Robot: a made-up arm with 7 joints. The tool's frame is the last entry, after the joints. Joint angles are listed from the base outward.
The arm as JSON. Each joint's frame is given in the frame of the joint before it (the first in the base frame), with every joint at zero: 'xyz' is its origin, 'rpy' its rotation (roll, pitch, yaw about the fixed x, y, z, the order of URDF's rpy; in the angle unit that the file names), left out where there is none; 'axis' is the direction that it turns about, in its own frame. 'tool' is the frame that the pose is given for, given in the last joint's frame.
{
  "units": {
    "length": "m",
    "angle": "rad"
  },
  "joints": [
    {
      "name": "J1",
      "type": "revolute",
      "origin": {
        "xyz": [
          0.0,
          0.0,
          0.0
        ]
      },
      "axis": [
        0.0,
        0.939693,
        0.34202
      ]
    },
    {
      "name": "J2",
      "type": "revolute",
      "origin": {
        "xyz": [
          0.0,
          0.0,
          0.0
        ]
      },
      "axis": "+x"
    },
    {
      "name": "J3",
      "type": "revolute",
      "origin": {
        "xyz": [
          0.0,
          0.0,
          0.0
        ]
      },
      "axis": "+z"
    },
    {
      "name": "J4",
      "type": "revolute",
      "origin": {
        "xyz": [
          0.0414,
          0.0,
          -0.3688
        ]
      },
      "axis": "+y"
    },
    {
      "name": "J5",
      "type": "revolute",
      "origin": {
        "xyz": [
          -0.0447,
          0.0,
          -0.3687
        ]
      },
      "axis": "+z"
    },
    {
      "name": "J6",
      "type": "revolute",
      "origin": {
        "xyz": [
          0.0,
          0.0,
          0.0
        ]
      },
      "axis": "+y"
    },
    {
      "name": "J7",
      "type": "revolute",
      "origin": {
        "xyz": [
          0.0,
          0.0,
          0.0
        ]
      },
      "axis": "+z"
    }
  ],
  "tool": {
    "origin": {
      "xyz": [
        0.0,
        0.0,
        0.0
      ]
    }
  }
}
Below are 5 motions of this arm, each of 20 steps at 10 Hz.
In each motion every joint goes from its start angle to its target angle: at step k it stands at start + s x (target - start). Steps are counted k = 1, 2, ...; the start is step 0. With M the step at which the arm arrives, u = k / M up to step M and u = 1 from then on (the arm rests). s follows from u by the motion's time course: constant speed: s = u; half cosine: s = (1 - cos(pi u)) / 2; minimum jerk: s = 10 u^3 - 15 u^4 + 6 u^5.
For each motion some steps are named. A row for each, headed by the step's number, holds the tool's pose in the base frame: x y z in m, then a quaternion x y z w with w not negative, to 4 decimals.
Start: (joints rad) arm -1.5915 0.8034 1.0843 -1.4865 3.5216 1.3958 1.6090
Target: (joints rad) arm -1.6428 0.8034 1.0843 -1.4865 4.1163 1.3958 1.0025
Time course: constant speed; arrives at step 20
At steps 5, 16, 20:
5: 0.2357 0.4181 0.3622 -0.5084 0.2842 -0.7656 0.2732
16: 0.2300 0.4158 0.3684 -0.4171 0.2856 -0.8574 0.0965
20: 0.2279 0.4150 0.3706 -0.3843 0.2937 -0.8748 0.0266

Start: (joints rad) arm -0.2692 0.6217 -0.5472 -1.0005 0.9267 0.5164 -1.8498
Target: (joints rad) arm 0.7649 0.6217 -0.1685 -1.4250 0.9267 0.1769 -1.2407
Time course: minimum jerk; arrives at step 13
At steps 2, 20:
2: 0.4244 0.1842 -0.5075 0.1656 -0.2122 -0.7695 0.5791
20: -0.0394 0.2661 -0.5524 0.1280 -0.1943 -0.3660 0.9011

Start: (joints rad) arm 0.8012 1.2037 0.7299 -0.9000 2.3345 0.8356 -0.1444
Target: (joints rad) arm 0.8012 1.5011 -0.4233 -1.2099 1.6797 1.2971 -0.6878
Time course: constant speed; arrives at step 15
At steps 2, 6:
2: -0.0014 0.6816 -0.1424 -0.1155 -0.3517 0.5199 0.7699
6: 0.0342 0.6535 -0.2027 -0.0772 -0.1260 0.3748 0.9152

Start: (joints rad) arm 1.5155 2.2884 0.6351 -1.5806 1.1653 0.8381 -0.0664
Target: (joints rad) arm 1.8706 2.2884 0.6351 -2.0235 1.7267 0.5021 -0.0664
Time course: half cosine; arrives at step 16
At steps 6, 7, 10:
6: 0.3392 0.3521 -0.2455 0.1756 0.1223 -0.3301 0.9194
7: 0.3215 0.3421 -0.2598 0.1345 0.1264 -0.3209 0.9290
10: 0.2637 0.3097 -0.2953 0.0125 0.1424 -0.2755 0.9506

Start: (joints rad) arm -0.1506 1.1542 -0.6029 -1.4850 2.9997 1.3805 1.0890
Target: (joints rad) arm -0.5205 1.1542 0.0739 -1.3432 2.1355 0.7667 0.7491
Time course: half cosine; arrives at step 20
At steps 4, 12, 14, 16, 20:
4: 0.4260 0.3030 -0.3037 -0.5730 0.4533 0.4790 0.4866
12: 0.5057 0.3508 -0.0836 -0.6475 -0.0121 0.4217 0.6347
14: 0.5076 0.3637 -0.0288 -0.6503 -0.1357 0.3971 0.6333
16: 0.5043 0.3744 0.0132 -0.6469 -0.2325 0.3764 0.6212
20: 0.4983 0.3840 0.0480 -0.6397 -0.3139 0.3584 0.6032

